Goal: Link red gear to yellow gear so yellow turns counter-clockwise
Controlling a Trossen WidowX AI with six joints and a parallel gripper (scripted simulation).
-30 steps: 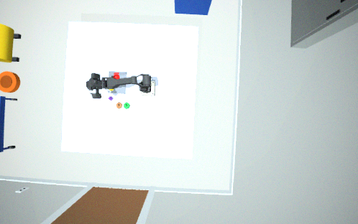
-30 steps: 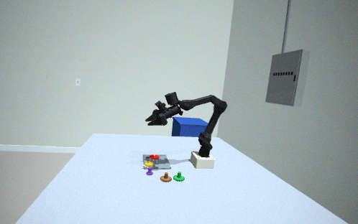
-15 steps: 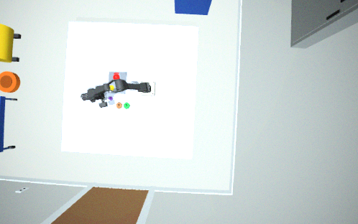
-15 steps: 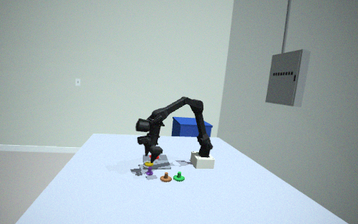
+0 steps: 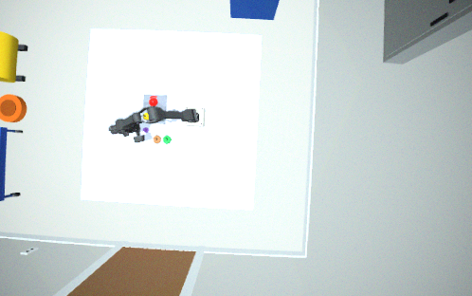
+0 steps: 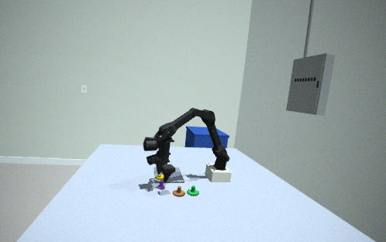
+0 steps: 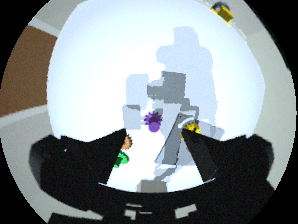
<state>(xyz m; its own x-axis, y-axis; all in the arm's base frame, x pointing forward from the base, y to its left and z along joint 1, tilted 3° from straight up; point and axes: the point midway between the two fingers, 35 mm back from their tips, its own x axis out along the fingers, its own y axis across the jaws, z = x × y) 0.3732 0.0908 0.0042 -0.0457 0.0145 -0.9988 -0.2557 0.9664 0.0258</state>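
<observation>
My gripper tip is 40 mm above the purple gear. Round my gripper tip: green gear: 160 mm behind, 70 mm to the left, 40 mm below; yellow gear: 10 mm behind, 100 mm to the right, 40 mm below; brown gear: 80 mm behind, 70 mm to the left, 40 mm below.
</observation>
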